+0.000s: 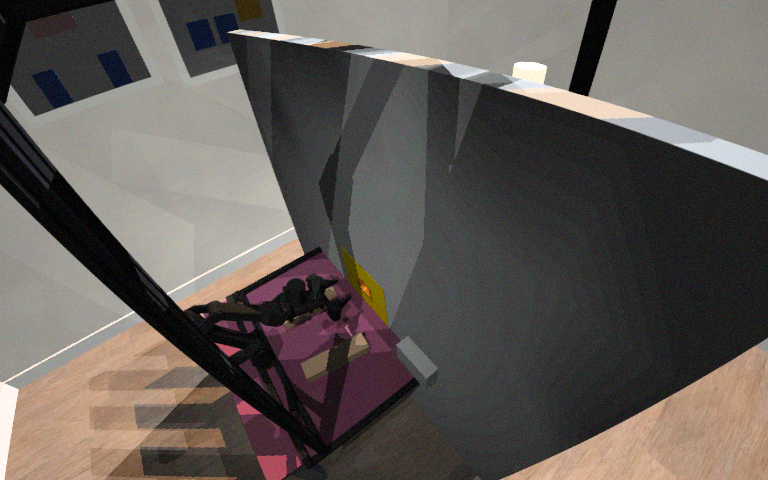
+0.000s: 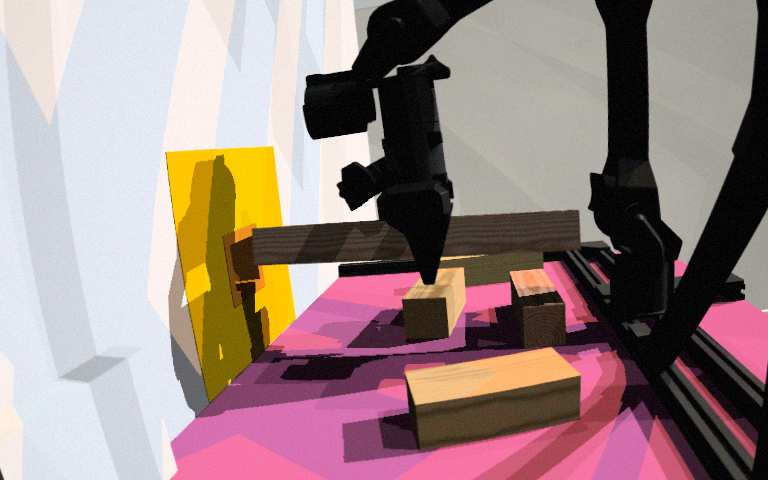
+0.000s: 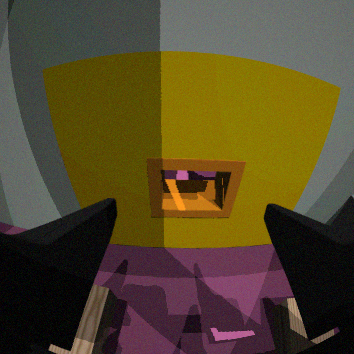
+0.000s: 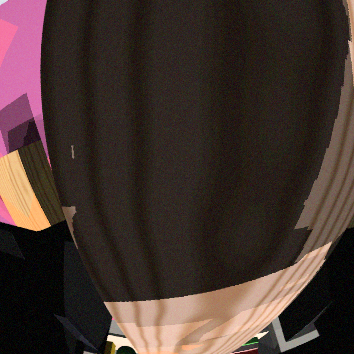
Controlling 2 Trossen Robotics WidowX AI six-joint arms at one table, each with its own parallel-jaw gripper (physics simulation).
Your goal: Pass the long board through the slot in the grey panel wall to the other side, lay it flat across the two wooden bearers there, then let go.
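Observation:
The long dark wooden board hangs level above the pink mat, held near its middle by my right gripper, which is shut on it. Its left end stands at the mouth of the orange-framed slot in the yellow plate of the grey panel wall. On the other side, my left gripper is open and empty, facing the slot. Two wooden bearers lie on the mat below it.
On the right arm's side several wooden blocks lie on the mat: one under the gripper, an upright one, a long one in front and one at the back. A grey block sits at the wall's foot.

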